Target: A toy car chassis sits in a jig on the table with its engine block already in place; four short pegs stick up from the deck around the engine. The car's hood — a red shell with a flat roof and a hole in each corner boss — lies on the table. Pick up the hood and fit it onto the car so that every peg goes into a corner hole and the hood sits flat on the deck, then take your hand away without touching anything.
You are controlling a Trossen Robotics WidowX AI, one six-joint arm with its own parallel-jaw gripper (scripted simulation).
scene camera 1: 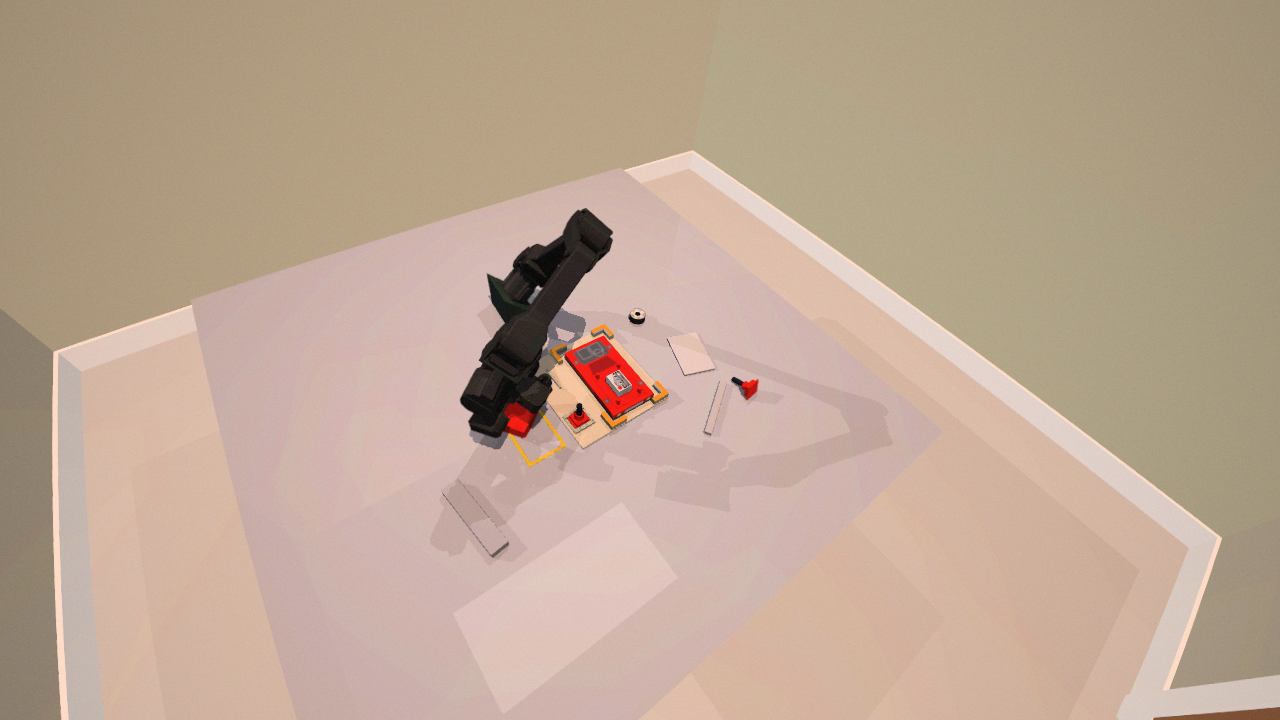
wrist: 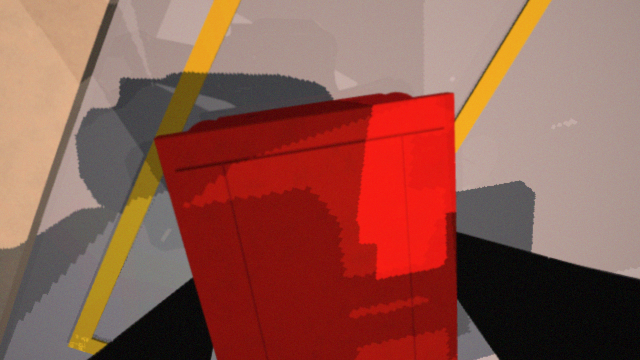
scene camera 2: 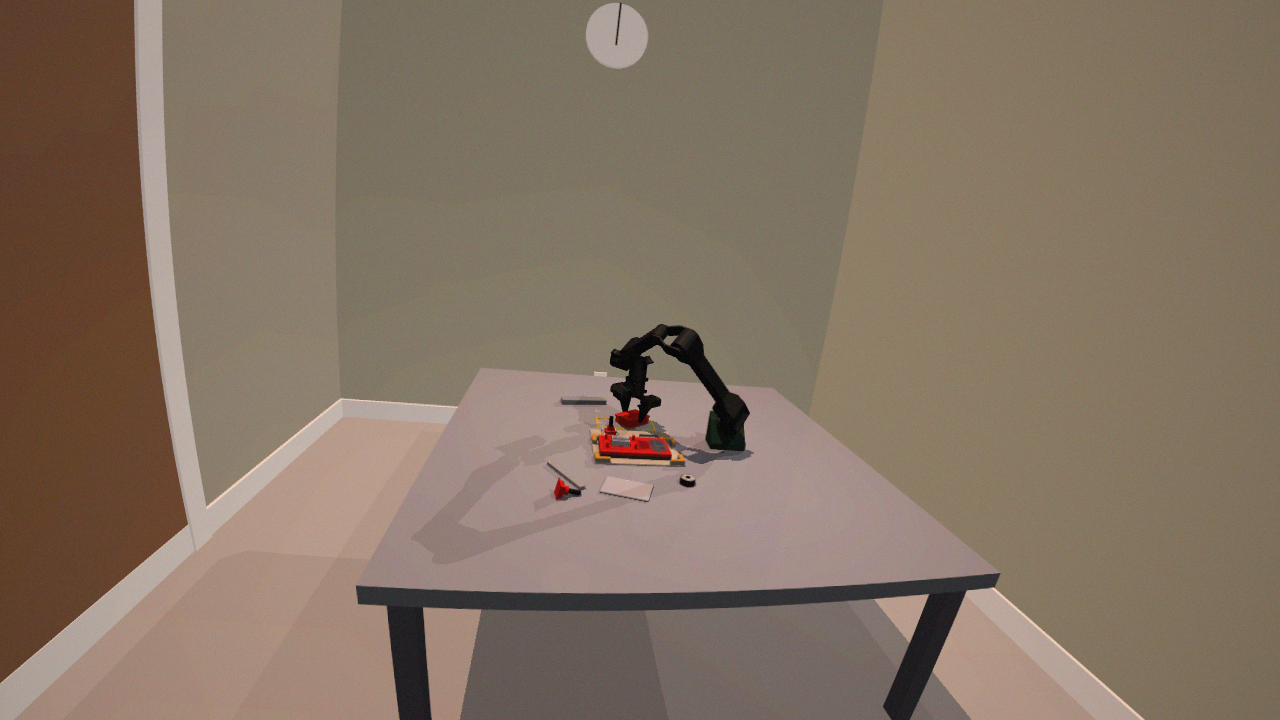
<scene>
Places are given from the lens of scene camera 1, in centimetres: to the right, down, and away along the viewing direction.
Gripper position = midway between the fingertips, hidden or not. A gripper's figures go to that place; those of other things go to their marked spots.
my gripper (scene camera 1: 510, 415): -27, 12, 99
red hood (scene camera 1: 521, 421): -24, 12, 96
pale plate (scene camera 1: 688, 349): 12, -3, 116
The marked spots on the red hood and the pale plate are 44 cm apart.
</scene>
